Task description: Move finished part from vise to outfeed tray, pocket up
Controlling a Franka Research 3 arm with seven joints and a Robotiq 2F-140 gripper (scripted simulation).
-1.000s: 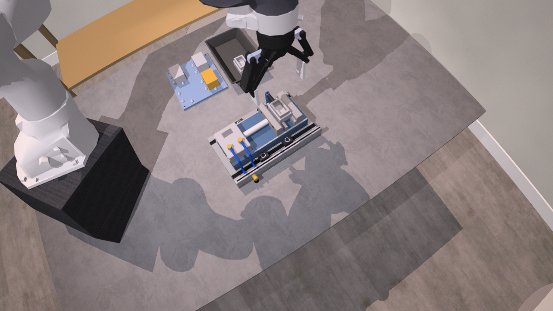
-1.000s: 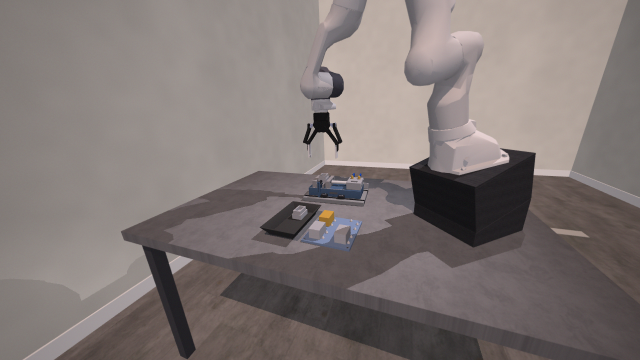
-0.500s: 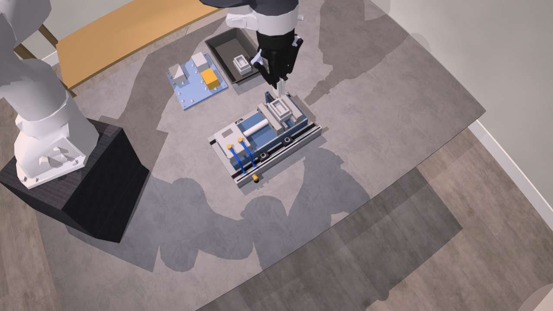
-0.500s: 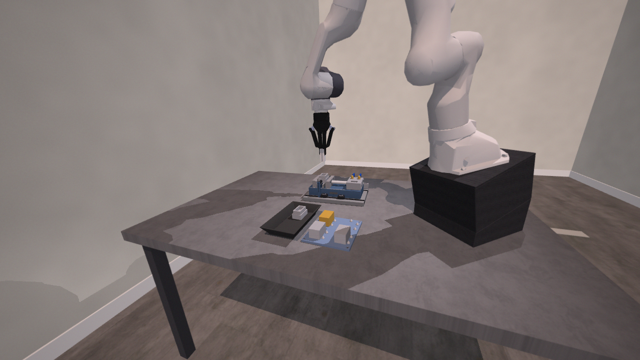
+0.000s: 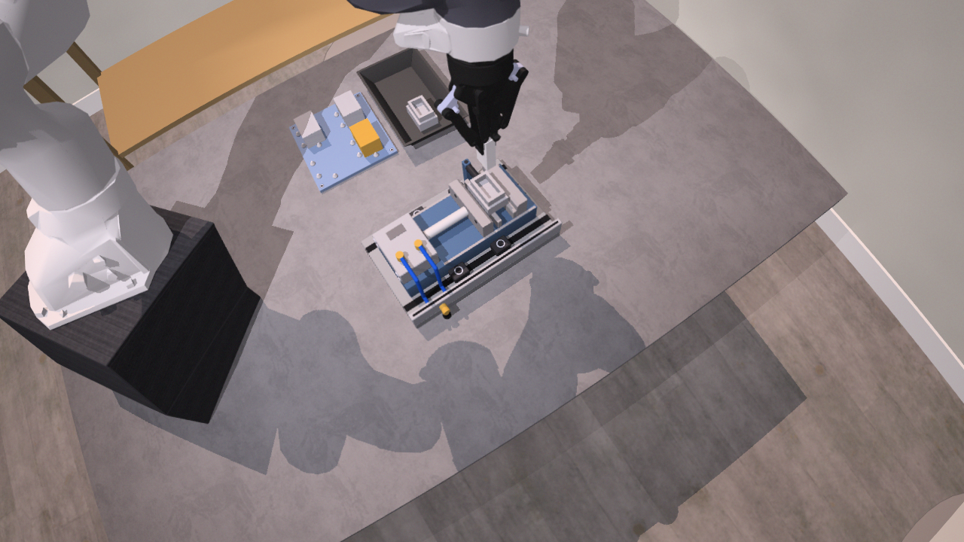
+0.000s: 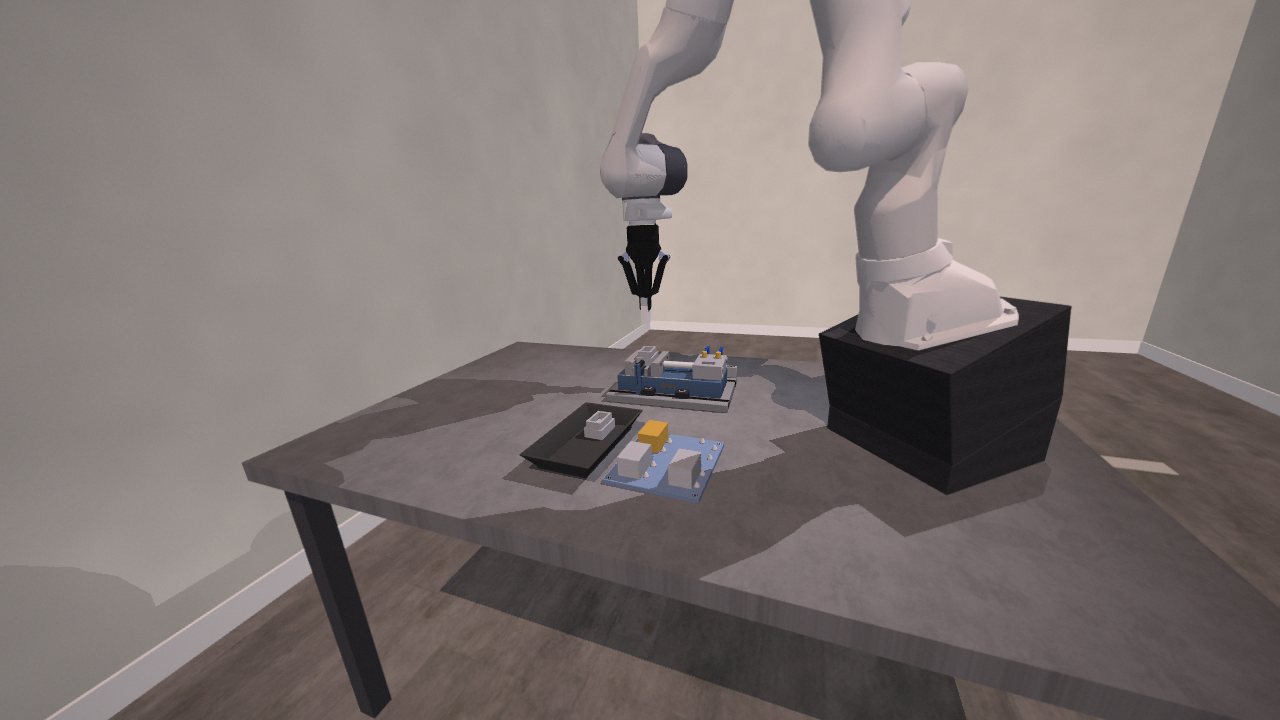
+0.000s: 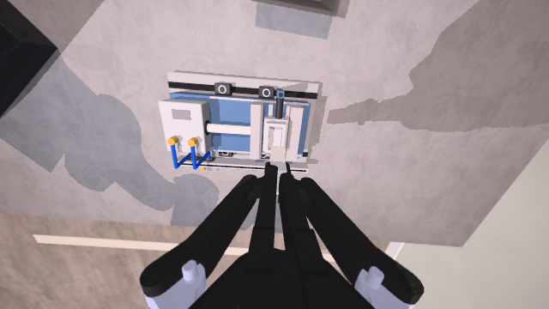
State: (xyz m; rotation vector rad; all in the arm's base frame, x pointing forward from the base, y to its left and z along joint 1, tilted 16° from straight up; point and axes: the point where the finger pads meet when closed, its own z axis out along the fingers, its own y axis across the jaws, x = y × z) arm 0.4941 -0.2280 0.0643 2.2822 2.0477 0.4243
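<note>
My hand is 7 cm past the vise, 1 cm to the right of it and 18 cm above it. Round my hand: orange block (7 cm behind, 29 cm to the left, 19 cm below); light blue fixture plate (11 cm behind, 34 cm to the left, 21 cm below).
</note>
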